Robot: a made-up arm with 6 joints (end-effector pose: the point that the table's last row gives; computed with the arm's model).
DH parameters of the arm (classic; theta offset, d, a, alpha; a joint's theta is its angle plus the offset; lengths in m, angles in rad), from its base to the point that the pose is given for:
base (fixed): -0.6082 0 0.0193 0
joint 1: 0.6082 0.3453 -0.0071 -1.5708
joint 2: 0.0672 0 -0.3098 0
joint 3: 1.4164 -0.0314 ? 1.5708
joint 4: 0 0.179 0.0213 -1.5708
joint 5: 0 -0.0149 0.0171 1.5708
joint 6: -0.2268 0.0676 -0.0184 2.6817
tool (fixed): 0.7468 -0.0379 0 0
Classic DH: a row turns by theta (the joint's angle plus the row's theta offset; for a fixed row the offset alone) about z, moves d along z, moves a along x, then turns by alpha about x.
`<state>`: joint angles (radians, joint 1 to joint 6).
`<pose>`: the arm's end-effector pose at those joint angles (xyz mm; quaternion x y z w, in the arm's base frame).
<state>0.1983 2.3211 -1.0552 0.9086 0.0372 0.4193</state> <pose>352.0 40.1 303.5 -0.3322 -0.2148 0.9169 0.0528</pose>
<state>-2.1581 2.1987 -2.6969 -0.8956 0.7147 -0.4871</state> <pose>-301.4 -303.2 685.8 0.4116 0.3816 0.8052 0.1913</pose>
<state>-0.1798 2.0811 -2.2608 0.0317 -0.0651 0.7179</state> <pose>428.3 -126.5 699.0 0.8644 -0.0606 -0.4691 0.1705</pose>
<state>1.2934 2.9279 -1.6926 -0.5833 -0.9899 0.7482</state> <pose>148.2 446.0 219.1 0.4161 0.5408 -0.1885 0.7063</pose>
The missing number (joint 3, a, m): -0.029
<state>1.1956 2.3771 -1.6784 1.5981 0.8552 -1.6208</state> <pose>86.4 418.4 444.8 0.2774 0.5548 -0.0625 0.7819</pose>
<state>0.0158 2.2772 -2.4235 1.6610 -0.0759 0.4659</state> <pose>491.6 -25.8 657.9 -0.7865 -0.4304 0.3230 0.3031</pose>
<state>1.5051 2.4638 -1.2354 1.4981 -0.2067 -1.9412</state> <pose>32.1 370.3 269.1 0.0766 0.0820 -0.1054 0.9881</pose>
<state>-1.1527 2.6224 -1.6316 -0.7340 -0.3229 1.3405</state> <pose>178.4 -470.5 301.4 -0.5576 0.1282 0.7950 0.2016</pose>
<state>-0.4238 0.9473 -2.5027 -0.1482 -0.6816 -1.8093</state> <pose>-210.3 51.9 888.0 0.0676 0.9782 0.0140 0.1957</pose>
